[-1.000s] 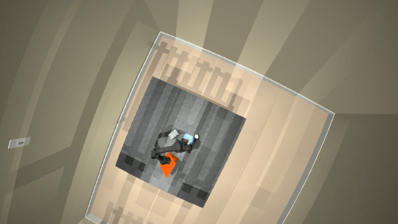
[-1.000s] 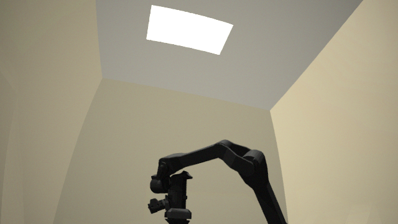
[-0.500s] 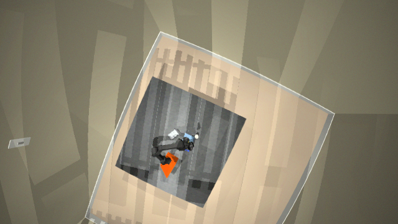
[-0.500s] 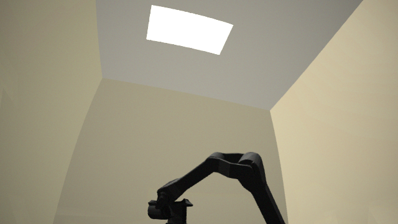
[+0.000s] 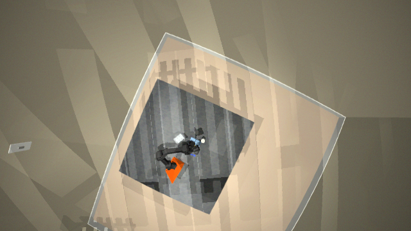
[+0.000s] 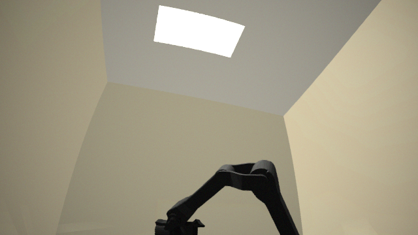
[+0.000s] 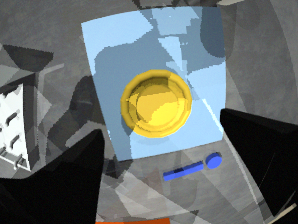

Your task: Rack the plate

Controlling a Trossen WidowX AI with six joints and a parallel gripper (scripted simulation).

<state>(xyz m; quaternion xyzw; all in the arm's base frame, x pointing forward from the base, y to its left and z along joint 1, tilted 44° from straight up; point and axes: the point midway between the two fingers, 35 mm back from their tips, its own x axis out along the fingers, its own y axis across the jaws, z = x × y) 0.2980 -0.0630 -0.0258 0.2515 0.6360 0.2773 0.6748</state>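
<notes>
My gripper tip is now 40 mm above the yellow plate. Round my gripper tip: light blue sheet: 60 mm below, 10 mm to the right, 10 mm ahead; then dish rack: 180 mm to the left, 40 mm below; then white cylinder: 110 mm ahead, 80 mm to the right, 30 mm below.
</notes>
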